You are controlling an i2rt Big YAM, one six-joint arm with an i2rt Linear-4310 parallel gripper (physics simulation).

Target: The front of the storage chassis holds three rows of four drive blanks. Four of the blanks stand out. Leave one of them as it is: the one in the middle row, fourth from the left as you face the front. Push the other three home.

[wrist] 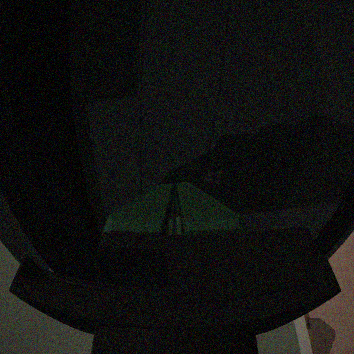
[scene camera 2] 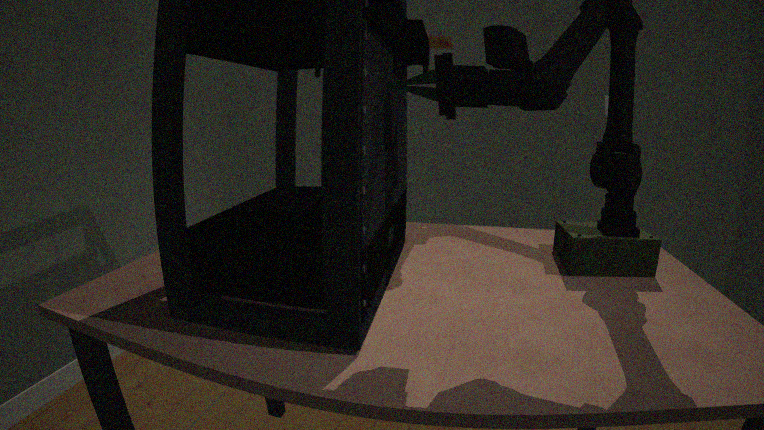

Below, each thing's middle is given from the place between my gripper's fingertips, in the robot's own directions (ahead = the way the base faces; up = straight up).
I see the black rack [scene camera 2: 334, 248] 140 mm ahead of my hand, 20 mm to the right of it and 30 mm below it.
